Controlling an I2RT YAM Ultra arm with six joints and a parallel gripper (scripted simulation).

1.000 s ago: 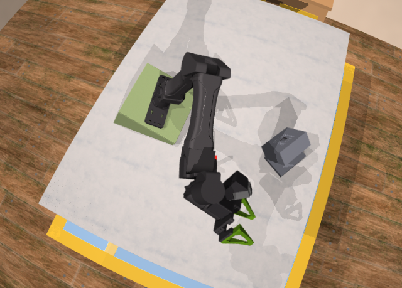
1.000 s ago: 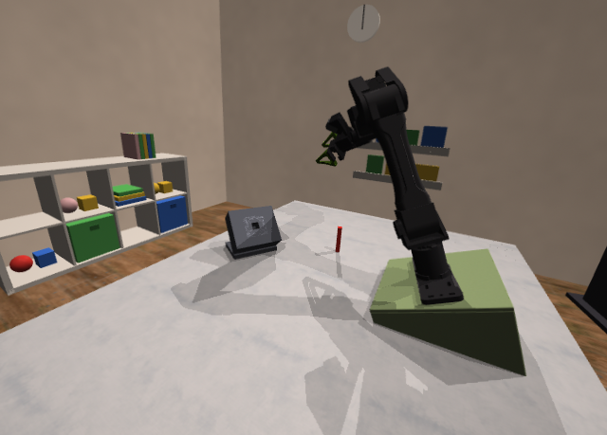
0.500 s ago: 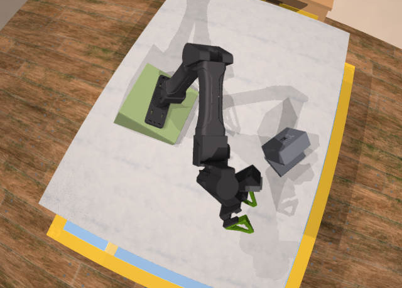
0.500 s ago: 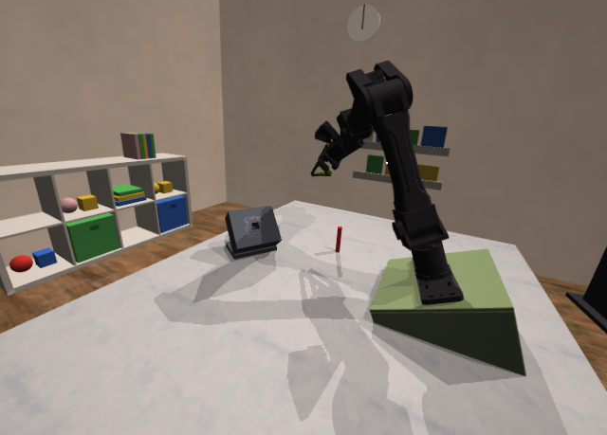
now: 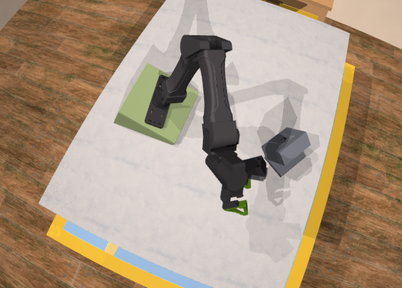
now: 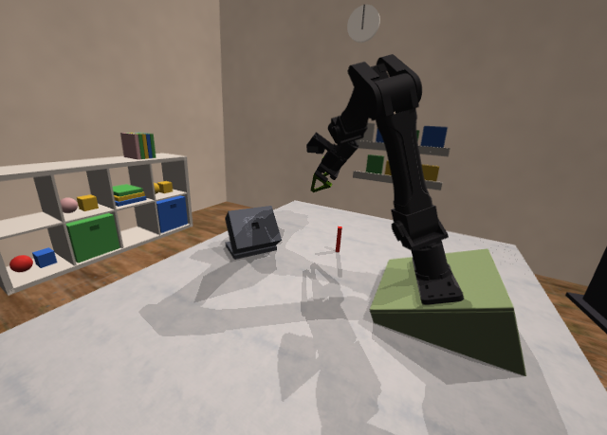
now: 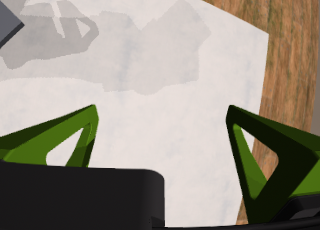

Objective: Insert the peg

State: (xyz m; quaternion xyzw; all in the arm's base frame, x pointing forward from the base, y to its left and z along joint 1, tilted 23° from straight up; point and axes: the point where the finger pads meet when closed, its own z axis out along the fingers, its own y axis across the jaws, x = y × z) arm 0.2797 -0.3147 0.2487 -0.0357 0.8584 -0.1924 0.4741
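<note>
Right now the red peg is 110 mm behind my hand, 150 mm to the left of it and 130 mm below it.
</note>
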